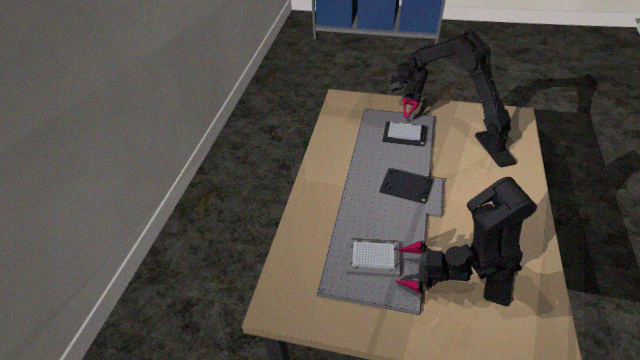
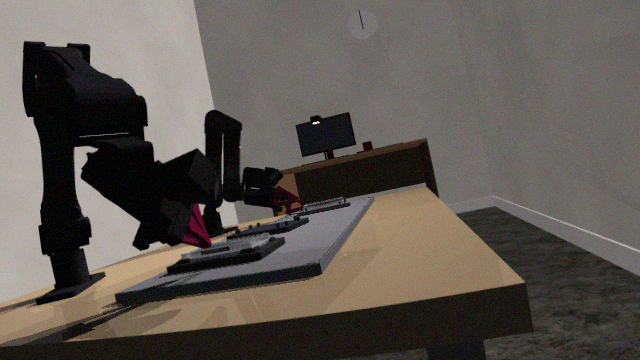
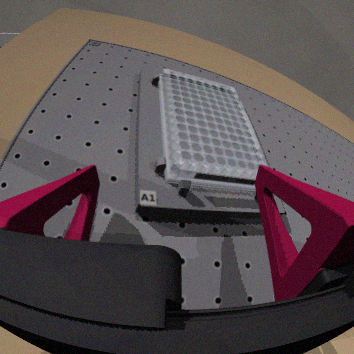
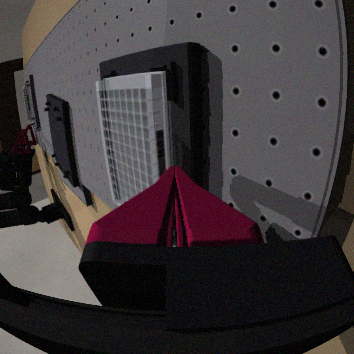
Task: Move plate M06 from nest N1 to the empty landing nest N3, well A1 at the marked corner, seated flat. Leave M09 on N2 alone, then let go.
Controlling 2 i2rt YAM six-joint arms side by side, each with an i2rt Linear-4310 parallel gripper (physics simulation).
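Observation:
A clear well plate (image 1: pixel 373 255) (image 3: pixel 210 125) sits on a grey nest (image 1: pixel 375 272) (image 3: pixel 148 150) with an A1 label at one corner. A second clear plate (image 1: pixel 405 131) (image 4: pixel 127 130) sits on a black nest (image 1: pixel 400 142) (image 4: pixel 180 55) at the upper end. The empty black nest (image 1: pixel 406 185) (image 2: pixel 270 227) (image 4: pixel 61 137) lies between them. No nest or plate numbers are legible. My left gripper (image 1: pixel 399 265) (image 3: pixel 176 173) is open and empty at the near edge of the grey nest. My right gripper (image 1: pixel 407 117) (image 2: pixel 209 246) (image 4: pixel 174 175) is shut and empty beside the upper plate.
The nests stand on a grey perforated board (image 1: pixel 345 210) (image 2: pixel 310 260) on the wooden table (image 1: pixel 295 220) (image 2: pixel 400 250). A small grey panel (image 1: pixel 436 197) juts from the board beside the middle nest. A desk with a monitor (image 2: pixel 326 134) stands in the background.

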